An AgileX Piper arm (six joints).
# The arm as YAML. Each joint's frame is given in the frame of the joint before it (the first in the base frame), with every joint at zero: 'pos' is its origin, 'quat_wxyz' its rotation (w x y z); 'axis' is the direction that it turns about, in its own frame. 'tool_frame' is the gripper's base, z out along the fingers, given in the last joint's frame.
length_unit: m
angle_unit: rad
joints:
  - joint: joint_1
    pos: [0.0, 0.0, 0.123]
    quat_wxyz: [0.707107, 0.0, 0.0, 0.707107]
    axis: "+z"
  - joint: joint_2
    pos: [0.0, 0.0, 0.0]
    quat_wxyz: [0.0, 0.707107, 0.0, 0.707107]
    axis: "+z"
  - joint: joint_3
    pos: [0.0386, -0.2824, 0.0]
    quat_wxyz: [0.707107, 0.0, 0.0, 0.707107]
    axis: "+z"
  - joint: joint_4
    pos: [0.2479, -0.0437, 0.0]
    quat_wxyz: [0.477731, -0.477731, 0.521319, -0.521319]
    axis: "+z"
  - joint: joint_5
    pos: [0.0, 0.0, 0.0]
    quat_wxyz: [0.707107, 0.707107, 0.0, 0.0]
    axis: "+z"
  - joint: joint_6
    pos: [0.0, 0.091, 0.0]
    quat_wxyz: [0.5, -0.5, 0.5, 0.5]
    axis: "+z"
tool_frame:
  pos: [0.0, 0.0, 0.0]
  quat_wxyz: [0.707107, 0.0, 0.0, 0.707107]
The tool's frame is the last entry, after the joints.
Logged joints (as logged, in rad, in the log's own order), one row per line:
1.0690 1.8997 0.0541 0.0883 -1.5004 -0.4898
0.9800 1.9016 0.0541 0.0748 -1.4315 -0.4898
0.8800 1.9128 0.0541 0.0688 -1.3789 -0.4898
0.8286 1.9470 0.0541 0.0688 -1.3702 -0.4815
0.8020 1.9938 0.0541 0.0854 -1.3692 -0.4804
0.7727 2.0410 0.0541 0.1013 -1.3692 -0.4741
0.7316 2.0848 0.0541 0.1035 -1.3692 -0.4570
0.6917 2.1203 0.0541 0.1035 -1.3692 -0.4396
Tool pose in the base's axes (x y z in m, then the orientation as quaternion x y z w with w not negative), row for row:
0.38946 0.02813 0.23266 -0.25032 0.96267 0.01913 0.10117
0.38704 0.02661 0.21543 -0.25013 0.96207 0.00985 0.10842
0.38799 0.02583 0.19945 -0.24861 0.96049 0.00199 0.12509
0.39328 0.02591 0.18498 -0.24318 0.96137 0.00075 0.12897
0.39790 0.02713 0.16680 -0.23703 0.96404 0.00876 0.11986
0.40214 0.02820 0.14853 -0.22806 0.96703 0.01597 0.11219
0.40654 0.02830 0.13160 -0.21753 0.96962 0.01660 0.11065
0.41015 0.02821 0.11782 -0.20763 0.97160 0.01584 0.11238
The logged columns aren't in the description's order. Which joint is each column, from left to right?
Columns, left to right: joint_5, joint_2, joint_1, joint_4, joint_3, joint_6.
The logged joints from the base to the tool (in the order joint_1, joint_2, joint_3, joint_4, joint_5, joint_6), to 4 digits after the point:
0.0541 1.8997 -1.5004 0.0883 1.0690 -0.4898
0.0541 1.9016 -1.4315 0.0748 0.9800 -0.4898
0.0541 1.9128 -1.3789 0.0688 0.8800 -0.4898
0.0541 1.9470 -1.3702 0.0688 0.8286 -0.4815
0.0541 1.9938 -1.3692 0.0854 0.8020 -0.4804
0.0541 2.0410 -1.3692 0.1013 0.7727 -0.4741
0.0541 2.0848 -1.3692 0.1035 0.7316 -0.4570
0.0541 2.1203 -1.3692 0.1035 0.6917 -0.4396

